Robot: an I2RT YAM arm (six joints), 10 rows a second.
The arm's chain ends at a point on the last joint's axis. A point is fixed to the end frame.
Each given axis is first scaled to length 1.
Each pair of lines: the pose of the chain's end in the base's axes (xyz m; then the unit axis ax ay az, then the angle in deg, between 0 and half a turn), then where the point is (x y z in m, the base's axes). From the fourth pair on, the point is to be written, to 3 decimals.
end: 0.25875, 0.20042, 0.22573, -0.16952, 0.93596, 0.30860, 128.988
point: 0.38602 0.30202 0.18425
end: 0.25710, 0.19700, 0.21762, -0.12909, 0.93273, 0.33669, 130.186
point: 0.38583 0.29738 0.17770
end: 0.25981, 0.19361, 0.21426, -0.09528, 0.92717, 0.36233, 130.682
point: 0.39029 0.29290 0.17742
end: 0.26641, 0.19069, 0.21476, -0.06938, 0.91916, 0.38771, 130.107
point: 0.399 0.289 0.184
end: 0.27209, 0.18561, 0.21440, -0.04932, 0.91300, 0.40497, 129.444
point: 0.407 0.283 0.188
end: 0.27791, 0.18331, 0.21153, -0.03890, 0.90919, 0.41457, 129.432
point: 0.413 0.280 0.187
